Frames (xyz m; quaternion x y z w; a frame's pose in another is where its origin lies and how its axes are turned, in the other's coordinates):
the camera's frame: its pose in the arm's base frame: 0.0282 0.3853 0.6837 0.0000 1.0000 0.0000 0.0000
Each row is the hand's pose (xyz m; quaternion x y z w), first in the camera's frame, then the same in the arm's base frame.
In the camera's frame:
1: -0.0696 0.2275 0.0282 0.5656 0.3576 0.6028 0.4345
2: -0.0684 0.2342 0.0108 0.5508 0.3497 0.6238 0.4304
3: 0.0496 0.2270 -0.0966 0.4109 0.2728 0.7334 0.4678
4: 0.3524 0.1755 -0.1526 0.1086 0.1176 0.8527 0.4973
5: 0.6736 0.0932 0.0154 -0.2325 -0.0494 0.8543 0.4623
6: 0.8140 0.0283 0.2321 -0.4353 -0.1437 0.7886 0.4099
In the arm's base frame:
1: 0.0978 0.6128 0.6555 -0.6028 -0.4345 0.5656 0.3576
2: 0.0966 0.6195 0.6729 -0.6238 -0.4304 0.5508 0.3497
3: -0.0214 0.6123 0.7803 -0.7334 -0.4678 0.4109 0.2728
4: -0.3242 0.5608 0.8363 -0.8527 -0.4973 0.1086 0.1176
5: -0.6454 0.4785 0.6683 0.8543 0.4623 0.2325 0.0494
6: -0.7858 0.4136 0.4516 0.7886 0.4099 0.4353 0.1437

